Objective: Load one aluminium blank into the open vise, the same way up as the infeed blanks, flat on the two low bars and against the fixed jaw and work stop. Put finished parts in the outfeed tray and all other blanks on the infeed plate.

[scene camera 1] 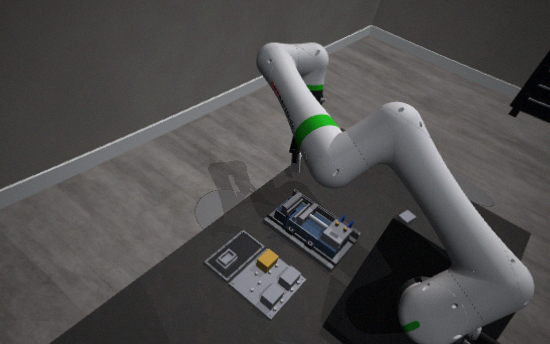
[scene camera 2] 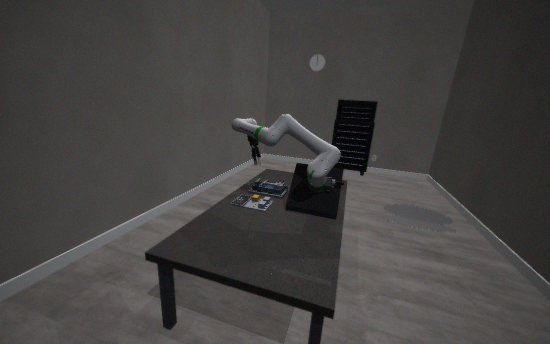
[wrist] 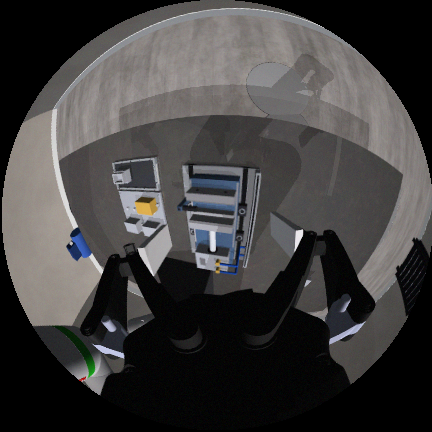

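Where they show: gripper, fingertip midpoint: (scene camera 1: 302,166) (scene camera 2: 258,164) (wrist: 219,229); arm's base, origin of the base link: (scene camera 2: 317,184).
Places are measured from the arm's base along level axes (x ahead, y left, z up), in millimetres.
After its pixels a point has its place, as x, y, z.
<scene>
The blue vise (scene camera 1: 325,246) @(333, -84, -132) (scene camera 2: 270,189) @(387, -86, -137) (wrist: 215,183) @(542, -152, -128) stands open, its grey jaws apart; I see no block between them. My gripper (scene camera 1: 296,162) @(544, -192, 31) (scene camera 2: 257,161) @(544, -192, 31) (wrist: 219,229) @(544, -192, 31) is open and empty, high above the table near the vise; one finger is hidden in the first scene view. On the infeed plate (scene camera 1: 245,282) @(460, 185, -180) (wrist: 127,201) @(452, 186, -180) sit two grey blanks: one (scene camera 1: 289,278) (wrist: 133,225) and another (scene camera 1: 272,296) (wrist: 152,227). An orange block (scene camera 1: 267,260) @(448, 95, -144) (scene camera 2: 255,198) @(444, 113, -151) (wrist: 146,206) @(460, 66, -144) sits there too. A pocketed grey part (scene camera 1: 227,258) @(553, 168, -161) (wrist: 121,176) @(559, 147, -148) lies in the outfeed tray (scene camera 1: 247,245) @(547, 67, -182) (wrist: 143,175) @(545, 83, -182).
The plate and tray lie side by side, beside the vise on the dark table (scene camera 2: 240,240) @(336, 619, -189). The arm's black base plate (scene camera 1: 380,270) @(142, -9, 4) (scene camera 2: 305,204) @(58, 119, -127) is on the vise's other side. A small pale square (scene camera 1: 407,216) @(172, -472, -153) lies beyond its corner. Blue hoses stand at the vise's end.
</scene>
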